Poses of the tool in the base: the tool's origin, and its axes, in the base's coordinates. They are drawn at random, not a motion.
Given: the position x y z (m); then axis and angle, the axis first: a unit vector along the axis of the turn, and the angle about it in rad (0 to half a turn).
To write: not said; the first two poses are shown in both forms.
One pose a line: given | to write
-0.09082 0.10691 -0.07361 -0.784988 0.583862 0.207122 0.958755 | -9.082 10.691 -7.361 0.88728 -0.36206 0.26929 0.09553
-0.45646 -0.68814 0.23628 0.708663 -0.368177 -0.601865 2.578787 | -45.646 -68.814 23.628 0.27770 0.68079 -0.35370 -0.57819
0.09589 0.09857 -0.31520 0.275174 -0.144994 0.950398 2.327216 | 9.589 9.857 -31.520 0.39603 0.25268 -0.13314 0.87269
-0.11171 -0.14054 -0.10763 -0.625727 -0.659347 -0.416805 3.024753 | -11.171 -14.054 -10.763 0.05839 -0.62466 -0.65822 -0.41609
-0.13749 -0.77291 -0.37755 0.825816 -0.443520 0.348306 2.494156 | -13.749 -77.291 -37.755 0.31809 0.78292 -0.42048 0.33021
